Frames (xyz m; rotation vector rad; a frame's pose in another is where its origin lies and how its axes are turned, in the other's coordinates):
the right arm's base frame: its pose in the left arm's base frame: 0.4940 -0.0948 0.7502 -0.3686 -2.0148 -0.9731
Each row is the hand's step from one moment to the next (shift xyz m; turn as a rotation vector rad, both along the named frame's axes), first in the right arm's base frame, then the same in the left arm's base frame.
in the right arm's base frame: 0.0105 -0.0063 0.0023 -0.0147 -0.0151 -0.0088
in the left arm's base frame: -0.0112 -0.0034 0.0044 0.0052 -0.0151 -0.0163
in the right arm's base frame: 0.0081 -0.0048 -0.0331 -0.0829 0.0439 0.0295
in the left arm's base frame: 0.0112 -0.0287 0.0153 0.0577 0.0585 -0.0540
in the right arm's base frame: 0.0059 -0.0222 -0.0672 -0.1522 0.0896 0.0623
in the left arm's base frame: 0.0220 -0.0655 0.0164 0.1065 0.1194 -0.0974
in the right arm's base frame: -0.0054 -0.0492 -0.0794 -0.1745 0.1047 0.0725
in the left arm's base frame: 0.0204 -0.0913 -0.0020 0.1226 0.1390 -0.1110
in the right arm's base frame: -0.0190 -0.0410 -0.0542 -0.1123 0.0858 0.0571
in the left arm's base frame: 0.0189 -0.0658 -0.0173 0.0834 0.1093 -0.0657
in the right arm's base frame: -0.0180 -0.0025 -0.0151 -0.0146 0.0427 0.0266
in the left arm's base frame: 0.0179 -0.0113 -0.0105 0.0178 0.0492 0.0008
